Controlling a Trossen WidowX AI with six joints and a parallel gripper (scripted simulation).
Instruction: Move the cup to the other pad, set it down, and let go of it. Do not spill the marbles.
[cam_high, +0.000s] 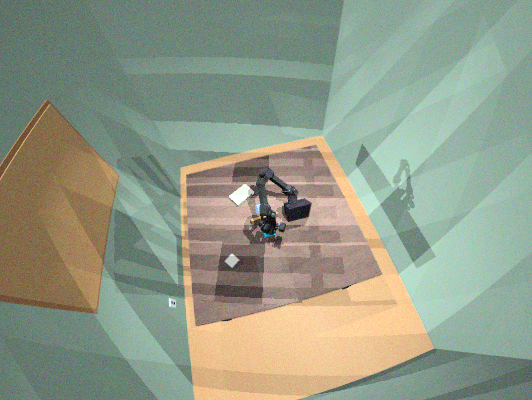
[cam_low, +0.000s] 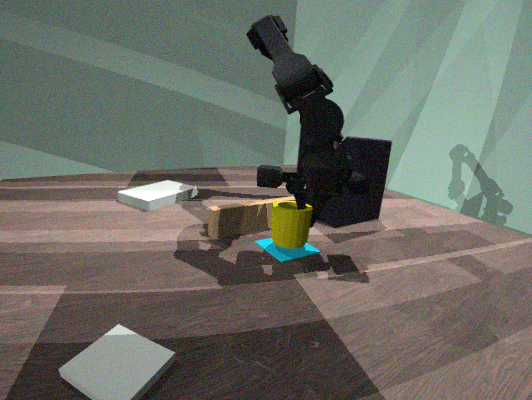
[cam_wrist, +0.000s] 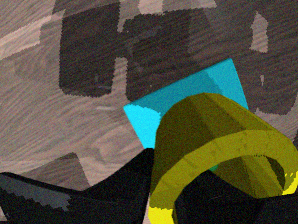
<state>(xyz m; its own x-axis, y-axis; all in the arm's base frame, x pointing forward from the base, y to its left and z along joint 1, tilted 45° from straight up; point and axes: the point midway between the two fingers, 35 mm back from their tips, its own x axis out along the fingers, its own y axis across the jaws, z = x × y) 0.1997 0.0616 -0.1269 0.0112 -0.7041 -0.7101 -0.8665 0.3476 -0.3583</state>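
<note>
My gripper tip is 2 cm to the left of the yellow cup and 2 cm short of it. Round my gripper tip: blue pad 22 cm to the right, 5 cm below, 4 cm ahead; then wooden bar 12 cm to the right, 3 cm ahead, 2 cm below; then cyan pad 5 cm below, 3 cm ahead, 2 cm to the right.
</note>
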